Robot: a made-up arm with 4 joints. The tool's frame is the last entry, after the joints.
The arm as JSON. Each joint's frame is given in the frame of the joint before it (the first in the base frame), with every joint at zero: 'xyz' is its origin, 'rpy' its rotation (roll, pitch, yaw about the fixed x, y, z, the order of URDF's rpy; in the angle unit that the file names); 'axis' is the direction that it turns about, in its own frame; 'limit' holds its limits. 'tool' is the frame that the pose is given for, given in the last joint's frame.
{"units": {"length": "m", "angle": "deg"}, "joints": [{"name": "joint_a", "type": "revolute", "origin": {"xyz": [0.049, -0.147, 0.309], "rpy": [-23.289, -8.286, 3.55]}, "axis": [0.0, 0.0, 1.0], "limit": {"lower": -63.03, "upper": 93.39}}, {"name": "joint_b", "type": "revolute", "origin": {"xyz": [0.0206, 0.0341, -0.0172], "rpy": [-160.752, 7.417, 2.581]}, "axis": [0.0, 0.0, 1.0], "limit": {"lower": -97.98, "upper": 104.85}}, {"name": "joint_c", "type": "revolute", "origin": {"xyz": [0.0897, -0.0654, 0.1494], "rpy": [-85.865, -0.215, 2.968]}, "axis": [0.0, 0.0, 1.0], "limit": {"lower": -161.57, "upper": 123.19}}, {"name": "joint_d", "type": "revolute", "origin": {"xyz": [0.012, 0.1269, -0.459], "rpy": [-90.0, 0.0, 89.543]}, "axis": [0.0, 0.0, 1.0], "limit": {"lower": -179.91, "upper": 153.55}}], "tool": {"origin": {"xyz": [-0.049, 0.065, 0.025], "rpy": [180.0, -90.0, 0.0]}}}
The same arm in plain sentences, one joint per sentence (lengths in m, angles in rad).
The arm has four revolute joints in a row. What follows holds with every joint at zero, and every direction is one of the base frame's.
The first joint is mounted 0.049 m along +x and 0.147 m along -y and 0.309 m along +z from the base frame's origin and rotates about the direction (-0.156606, 0.386414, 0.908933), from -1.1001 to 1.63 rad.
The second joint is mounted 0.023 m along +x and 0.026 m along +y and 0.026 m along -z from the first joint and rotates about the direction (0.0117, -0.072102, -0.997329), from -1.7101 to 1.83 rad.
The third joint is mounted 0.088 m along +x and 0.059 m along +y and 0.153 m along -z from the second joint and rotates about -y, from -2.8199 to 2.1501 rad.
The fourth joint is mounted 0.011 m along +x and 0.459 m along +y and 0.127 m along +z from the third joint and rotates about -x, from -3.14 to 2.68 rad.
The tool frame, which is the frame that the pose is given for, is mounted 0.025 m along -x and 0.065 m along +y and 0.049 m along -z from the fourth joint; its axes are the base frame's turned by roll 0, pitch 0 and yaw 3.1416 rad (as in URDF: about the fixed x, then y, then z).

